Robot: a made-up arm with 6 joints.
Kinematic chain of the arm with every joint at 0, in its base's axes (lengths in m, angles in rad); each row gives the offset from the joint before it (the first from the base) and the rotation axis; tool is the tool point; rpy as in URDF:
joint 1: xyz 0 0 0.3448 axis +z
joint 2: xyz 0 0 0 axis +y
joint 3: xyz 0.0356 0 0.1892 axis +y
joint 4: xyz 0.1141 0 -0.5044 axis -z
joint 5: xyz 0 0 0 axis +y
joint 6: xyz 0.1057 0 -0.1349 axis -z
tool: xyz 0 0 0 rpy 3.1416 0 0
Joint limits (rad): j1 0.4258..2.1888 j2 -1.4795..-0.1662 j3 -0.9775..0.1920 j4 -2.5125..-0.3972 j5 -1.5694..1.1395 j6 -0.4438..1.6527
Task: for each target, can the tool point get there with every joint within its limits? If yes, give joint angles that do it. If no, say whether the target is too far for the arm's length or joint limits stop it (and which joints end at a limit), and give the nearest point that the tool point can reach.
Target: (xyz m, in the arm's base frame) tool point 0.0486 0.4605 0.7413
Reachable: yes | joints 1.4618 -1.1585 -0.6763 -0.8200 0.6506 1.1914
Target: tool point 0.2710 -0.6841 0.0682
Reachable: no: joint limits stop it (at a limit: joint 1, joint 2, joint 3, joint 4) | nearest point -0.0627 -0.0857 0.0375 | short by 0.686 m
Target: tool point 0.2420 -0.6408 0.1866
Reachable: no: joint limits stop it (at a limit: joint 1, joint 2, joint 3, joint 4) | nearest point -0.0631 -0.0822 0.0653 | short by 0.648 m
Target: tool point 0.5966 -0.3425 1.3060
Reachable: no: too far | nearest point 0.2629 0.0387 0.9557 | short by 0.616 m
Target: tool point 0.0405 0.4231 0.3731
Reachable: yes | joints 1.1136 -0.5316 -0.6504 -2.0601 -1.0130 0.8509
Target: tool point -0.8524 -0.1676 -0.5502
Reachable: no: too far | nearest point -0.2234 0.0823 -0.0556 | short by 0.838 m
